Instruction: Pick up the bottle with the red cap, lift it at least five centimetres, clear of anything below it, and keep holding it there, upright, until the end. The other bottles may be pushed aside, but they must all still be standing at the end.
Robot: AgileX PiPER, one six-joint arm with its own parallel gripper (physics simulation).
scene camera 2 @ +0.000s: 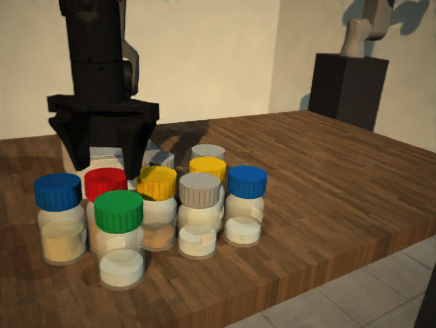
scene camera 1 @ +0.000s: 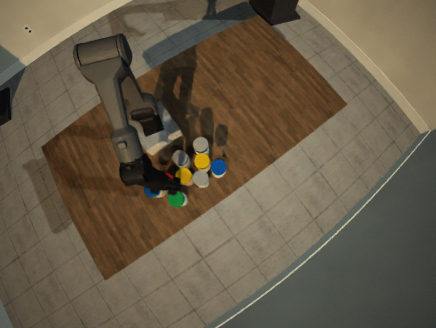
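Note:
The red-capped bottle (scene camera 1: pixel 169 175) (scene camera 2: pixel 105 186) stands upright on the wooden table (scene camera 1: pixel 250 75) (scene camera 2: pixel 320 165), mostly covered by the gripper in scene camera 1. In scene camera 2 its lower part is partly hidden by the green-capped bottle (scene camera 1: pixel 176 199) (scene camera 2: pixel 119 212). My gripper (scene camera 1: pixel 173 184) (scene camera 2: pixel 107 172) is open and points down, with its fingertips apart at about the height of the red cap's top. One fingertip is near the cap's left side, the other near the gap towards a yellow-capped bottle (scene camera 1: pixel 185 176) (scene camera 2: pixel 157 184). A blue-capped bottle (scene camera 1: pixel 151 192) (scene camera 2: pixel 57 192) stands to the left.
To the right stand a grey-capped bottle (scene camera 1: pixel 200 179) (scene camera 2: pixel 199 190), another yellow-capped one (scene camera 1: pixel 202 161) (scene camera 2: pixel 207 168) and another blue-capped one (scene camera 1: pixel 218 167) (scene camera 2: pixel 247 182). Two more grey-capped bottles (scene camera 1: pixel 200 145) (scene camera 1: pixel 181 158) stand behind. All seen are upright.

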